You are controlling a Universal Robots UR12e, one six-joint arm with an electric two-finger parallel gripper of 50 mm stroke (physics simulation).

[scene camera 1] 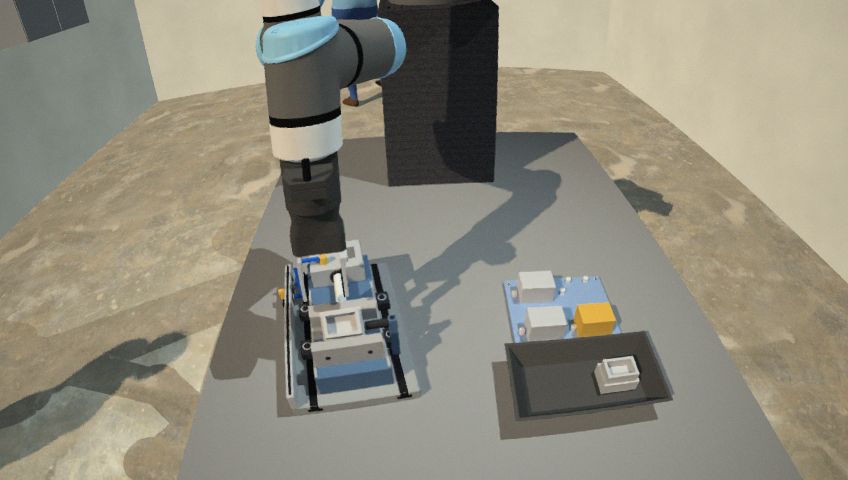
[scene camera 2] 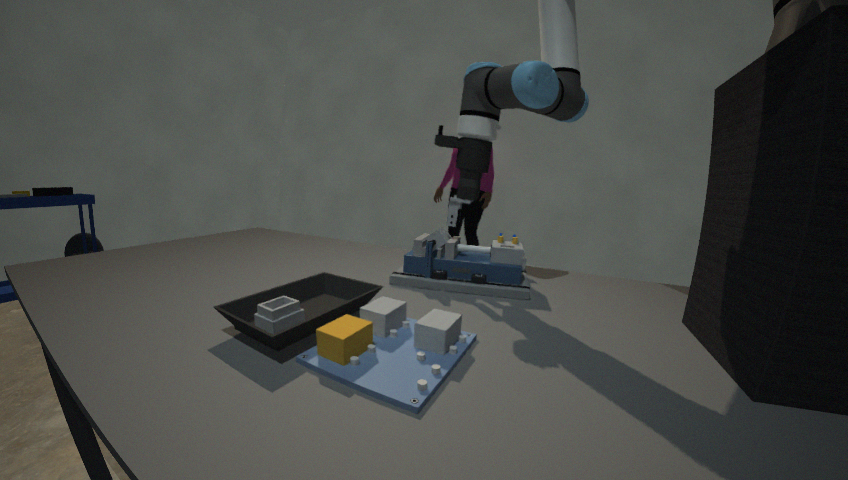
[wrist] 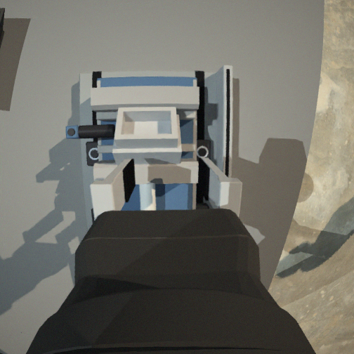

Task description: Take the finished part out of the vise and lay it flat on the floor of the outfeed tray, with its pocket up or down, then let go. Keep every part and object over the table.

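Frame: origin at the arm's base, x up, y back, z right, level; metres.
Seen in the pictures: gripper, between the fingertips: (scene camera 1: 325,294) (scene camera 2: 452,224); arm's base, origin of its link: (scene camera 2: 840,61).
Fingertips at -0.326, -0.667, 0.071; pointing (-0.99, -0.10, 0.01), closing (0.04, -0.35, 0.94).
Note:
Pixels of each thing's top centre, then the offset from my fingertips to it, as dx, dy, dz. "spot": a spot on its surface instead.
- finished part, centre of its top: (scene camera 1: 339,312) (scene camera 2: 438,227) -0.009, -0.023, -0.025
- vise, centre of its top: (scene camera 1: 336,292) (scene camera 2: 466,238) -0.030, +0.038, +0.000
- pale part, centre of its top: (scene camera 1: 621,366) (scene camera 2: 278,302) -0.082, -0.034, -0.436
- black stop rod, centre of its top: (scene camera 1: 376,320) -0.033, -0.010, -0.072
- upright side plate, a spot on its surface: (scene camera 1: 288,339) spot: -0.079, -0.028, +0.070
- blue plate, centre of its top: (scene camera 2: 393,346) (scene camera 1: 562,310) -0.121, +0.121, -0.362
- orange block, centre of its top: (scene camera 2: 344,325) (scene camera 1: 596,312) -0.085, +0.083, -0.412
The finished part (scene camera 1: 343,326) (wrist: 150,129), a pale block with a rectangular pocket facing up, sits in the vise (scene camera 1: 354,377) (scene camera 2: 458,271) (wrist: 145,82), between its two pale jaws. Whether the jaws press on it I cannot tell. My gripper (scene camera 1: 324,284) (scene camera 2: 452,222) (wrist: 166,171) points down, open and empty, above the vise, behind the part on the screw side. In the wrist view its fingers stand apart on either side of the moving jaw. The dark outfeed tray (scene camera 1: 553,386) (scene camera 2: 327,300) holds another pale part (scene camera 1: 617,381) (scene camera 2: 278,319), pocket up, near one end.
A black stop rod (scene camera 1: 376,324) (wrist: 95,131) reaches toward the part from the vise's side. An upright side plate (scene camera 1: 288,339) (wrist: 228,125) stands along the other side. Beside the tray, a blue plate (scene camera 2: 386,371) carries two grey blocks (scene camera 1: 536,287) (scene camera 1: 545,324) and an orange block (scene camera 1: 595,319) (scene camera 2: 345,340).

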